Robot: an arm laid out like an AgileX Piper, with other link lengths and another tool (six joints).
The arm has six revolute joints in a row. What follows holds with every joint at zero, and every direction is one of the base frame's.
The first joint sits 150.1 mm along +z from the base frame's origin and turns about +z.
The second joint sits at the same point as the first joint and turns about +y.
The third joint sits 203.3 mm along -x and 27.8 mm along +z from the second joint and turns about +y.
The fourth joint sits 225.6 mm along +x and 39.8 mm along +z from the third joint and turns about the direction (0.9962, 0, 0.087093).
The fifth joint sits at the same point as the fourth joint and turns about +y.
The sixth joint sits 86.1 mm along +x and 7.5 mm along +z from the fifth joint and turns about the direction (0.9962, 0, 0.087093).
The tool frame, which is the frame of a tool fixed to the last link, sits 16.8 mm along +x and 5 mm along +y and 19.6 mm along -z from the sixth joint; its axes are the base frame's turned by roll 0.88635, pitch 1.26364 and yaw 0.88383 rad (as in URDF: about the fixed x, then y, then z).
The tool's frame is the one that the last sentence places.
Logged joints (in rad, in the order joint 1, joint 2, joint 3, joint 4, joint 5, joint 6), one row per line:
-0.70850 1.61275 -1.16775 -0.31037 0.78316 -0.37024
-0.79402 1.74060 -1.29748 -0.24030 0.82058 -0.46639
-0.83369 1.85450 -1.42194 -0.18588 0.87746 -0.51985
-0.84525 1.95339 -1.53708 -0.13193 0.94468 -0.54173
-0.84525 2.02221 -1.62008 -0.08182 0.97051 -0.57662
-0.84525 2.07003 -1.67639 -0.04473 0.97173 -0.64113
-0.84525 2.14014 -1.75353 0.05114 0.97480 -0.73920
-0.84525 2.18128 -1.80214 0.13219 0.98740 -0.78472
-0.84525 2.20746 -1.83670 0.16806 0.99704 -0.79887
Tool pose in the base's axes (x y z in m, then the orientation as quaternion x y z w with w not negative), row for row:
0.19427 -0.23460 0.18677 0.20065 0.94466 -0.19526 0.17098
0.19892 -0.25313 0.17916 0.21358 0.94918 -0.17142 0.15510
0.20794 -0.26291 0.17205 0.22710 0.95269 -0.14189 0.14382
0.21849 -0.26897 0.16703 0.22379 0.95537 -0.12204 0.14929
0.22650 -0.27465 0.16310 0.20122 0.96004 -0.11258 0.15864
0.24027 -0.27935 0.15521 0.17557 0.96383 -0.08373 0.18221
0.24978 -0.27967 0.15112 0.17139 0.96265 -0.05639 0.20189
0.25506 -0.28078 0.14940 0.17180 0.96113 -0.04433 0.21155
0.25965 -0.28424 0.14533 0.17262 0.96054 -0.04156 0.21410
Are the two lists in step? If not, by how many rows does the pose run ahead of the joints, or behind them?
The pose runs 1 row ahead of the joints: the pose in row i belongs to the joints in row i + 1.
